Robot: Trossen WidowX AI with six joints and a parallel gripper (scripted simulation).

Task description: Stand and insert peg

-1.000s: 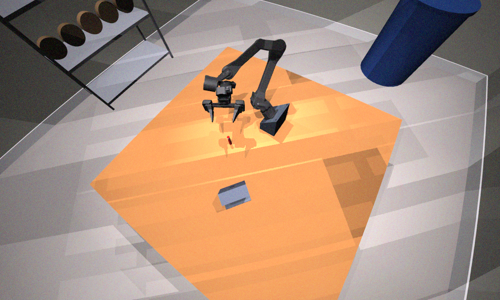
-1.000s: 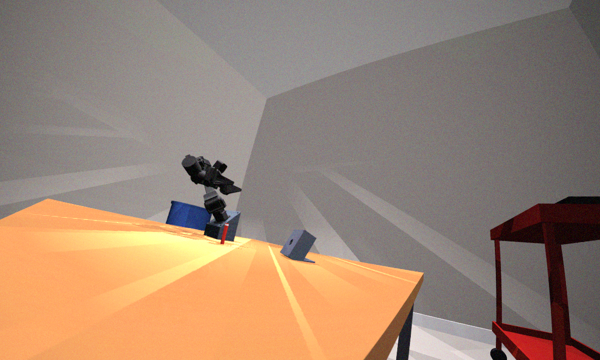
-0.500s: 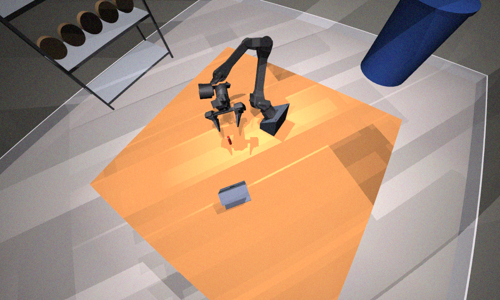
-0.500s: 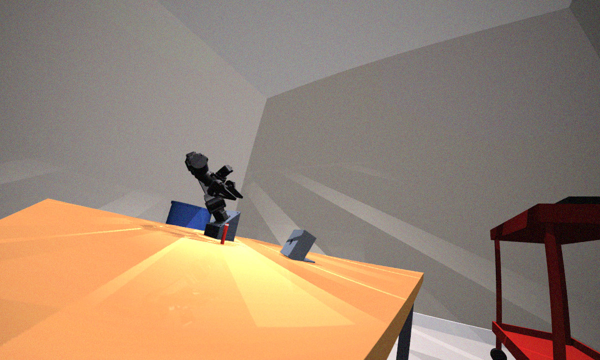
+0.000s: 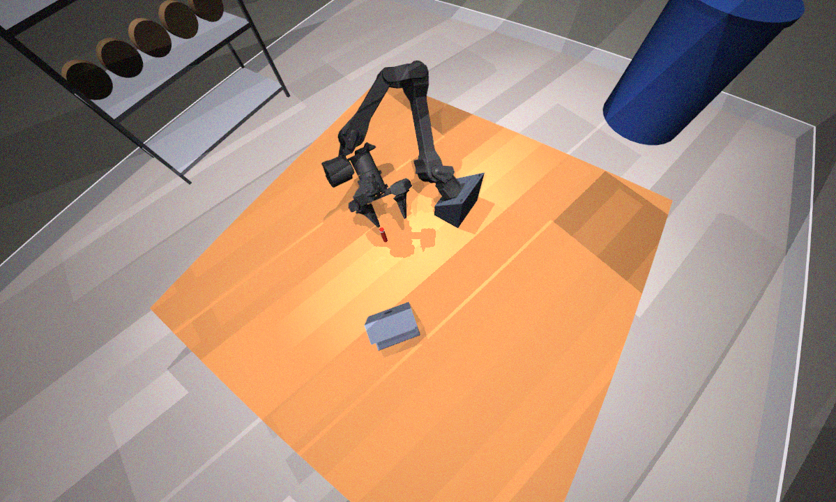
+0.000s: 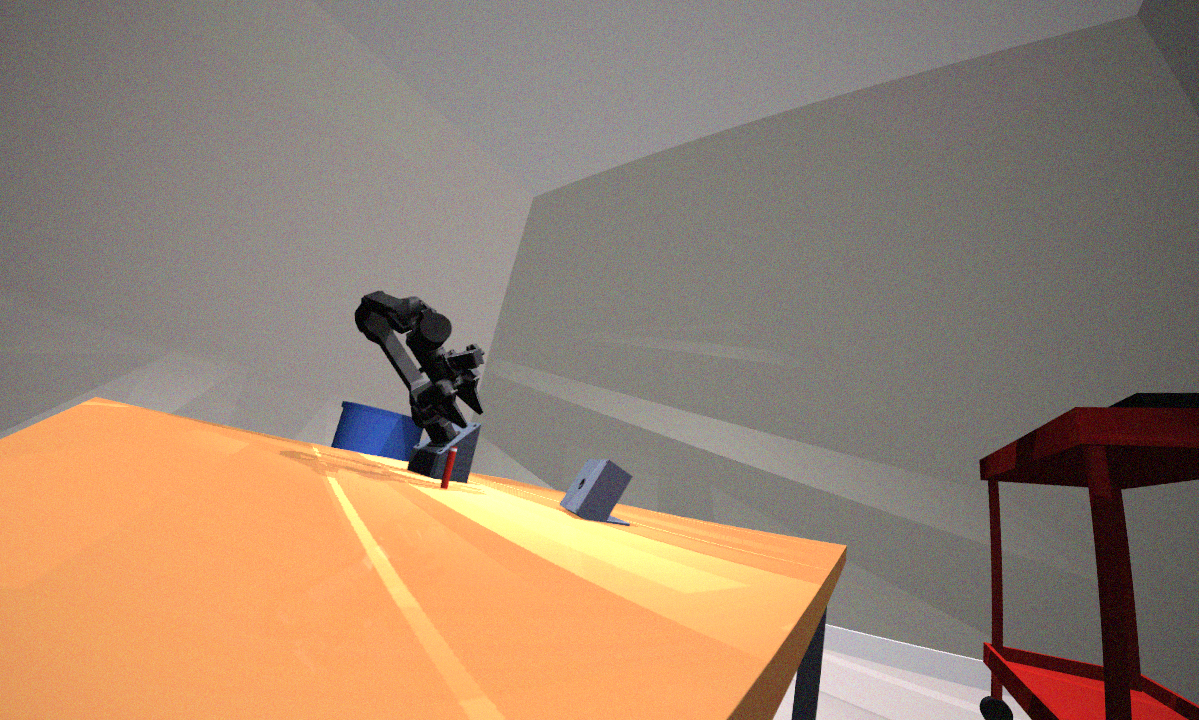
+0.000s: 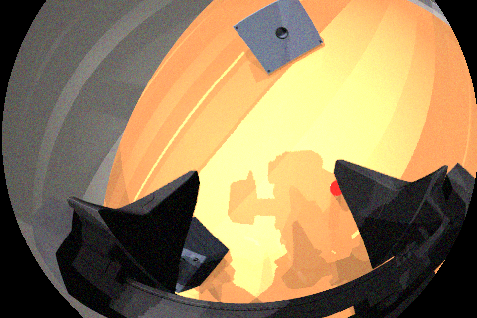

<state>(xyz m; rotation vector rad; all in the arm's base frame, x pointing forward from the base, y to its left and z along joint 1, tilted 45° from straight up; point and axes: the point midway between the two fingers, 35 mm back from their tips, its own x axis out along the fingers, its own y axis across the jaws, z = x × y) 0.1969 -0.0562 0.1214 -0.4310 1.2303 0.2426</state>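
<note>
The red peg lies 1 cm ahead of my gripper tip, 4 cm to the right of it and 8 cm below it. Round my gripper tip: sloped grey-blue panel: 24 cm ahead, 12 cm to the left, 9 cm below.
</note>
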